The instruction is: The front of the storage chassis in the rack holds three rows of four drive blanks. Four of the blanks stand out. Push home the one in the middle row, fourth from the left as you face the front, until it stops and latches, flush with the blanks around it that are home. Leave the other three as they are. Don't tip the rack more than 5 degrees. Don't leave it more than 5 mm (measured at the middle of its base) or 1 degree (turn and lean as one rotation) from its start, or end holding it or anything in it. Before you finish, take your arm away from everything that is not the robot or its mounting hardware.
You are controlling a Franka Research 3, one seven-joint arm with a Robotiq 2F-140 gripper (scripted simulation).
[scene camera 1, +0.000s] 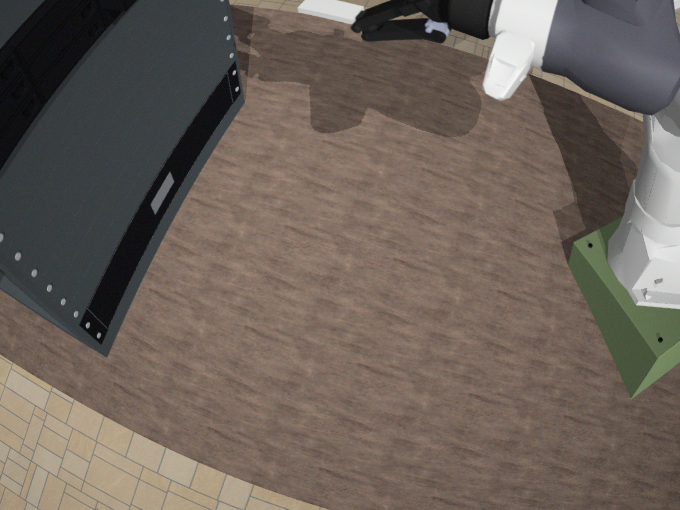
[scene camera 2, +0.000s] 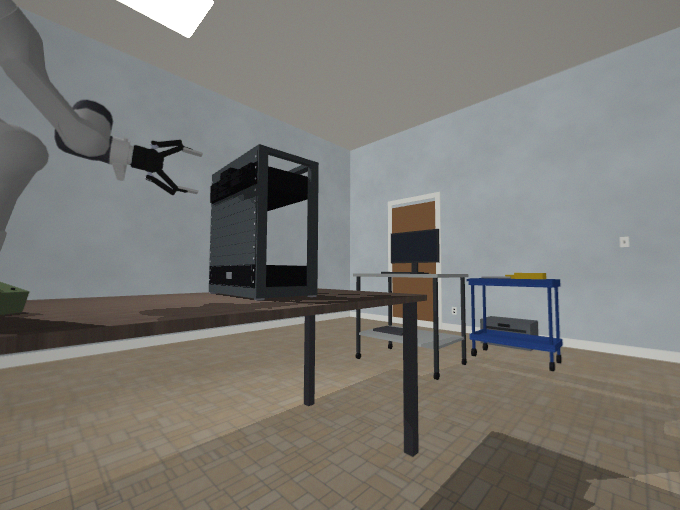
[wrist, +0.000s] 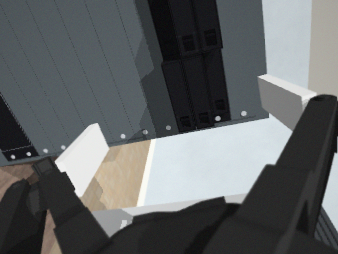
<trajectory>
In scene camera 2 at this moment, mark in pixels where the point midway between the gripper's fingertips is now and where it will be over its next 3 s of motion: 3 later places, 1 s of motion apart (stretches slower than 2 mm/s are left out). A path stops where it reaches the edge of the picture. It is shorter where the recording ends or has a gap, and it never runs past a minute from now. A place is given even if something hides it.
The gripper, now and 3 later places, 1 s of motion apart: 199, 173; 201, 171; 193, 163; 191, 164
</trajectory>
